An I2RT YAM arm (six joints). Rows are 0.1 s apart.
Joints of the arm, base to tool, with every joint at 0 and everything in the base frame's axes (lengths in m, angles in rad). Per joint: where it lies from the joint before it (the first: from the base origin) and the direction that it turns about. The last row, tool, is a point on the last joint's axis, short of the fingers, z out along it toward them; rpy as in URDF.
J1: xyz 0 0 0.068 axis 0 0 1
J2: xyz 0.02 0.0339 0.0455 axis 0 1 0
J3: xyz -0.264 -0.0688 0 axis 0 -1 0
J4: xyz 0.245 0.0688 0.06 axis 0 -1 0
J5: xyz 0.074 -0.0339 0.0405 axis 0 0 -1
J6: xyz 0.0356 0 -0.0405 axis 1 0 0
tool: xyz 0 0 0 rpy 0 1.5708 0
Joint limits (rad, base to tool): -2.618..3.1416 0..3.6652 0..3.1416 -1.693..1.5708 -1.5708..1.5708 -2.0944..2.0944
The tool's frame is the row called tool.
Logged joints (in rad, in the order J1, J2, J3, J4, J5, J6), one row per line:
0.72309, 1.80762, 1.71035, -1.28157, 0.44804, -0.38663
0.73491, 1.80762, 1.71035, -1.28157, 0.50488, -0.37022
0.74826, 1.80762, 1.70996, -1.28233, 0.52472, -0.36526
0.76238, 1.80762, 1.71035, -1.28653, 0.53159, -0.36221
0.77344, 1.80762, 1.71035, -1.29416, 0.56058, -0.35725
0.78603, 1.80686, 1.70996, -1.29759, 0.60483, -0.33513
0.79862, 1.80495, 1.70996, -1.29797, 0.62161, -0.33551
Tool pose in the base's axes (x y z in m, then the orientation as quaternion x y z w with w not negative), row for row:
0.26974, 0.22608, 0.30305, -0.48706, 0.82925, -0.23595, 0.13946
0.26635, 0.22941, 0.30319, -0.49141, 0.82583, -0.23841, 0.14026
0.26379, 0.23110, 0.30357, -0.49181, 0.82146, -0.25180, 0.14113
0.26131, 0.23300, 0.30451, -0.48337, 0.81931, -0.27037, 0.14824
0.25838, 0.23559, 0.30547, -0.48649, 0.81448, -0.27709, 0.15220
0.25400, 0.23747, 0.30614, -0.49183, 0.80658, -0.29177, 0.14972
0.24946, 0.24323, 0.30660, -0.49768, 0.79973, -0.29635, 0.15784
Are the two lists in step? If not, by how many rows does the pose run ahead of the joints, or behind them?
The pose runs 2 rows ahead of the joints: the pose in row i belongs to the joints in row i + 2.
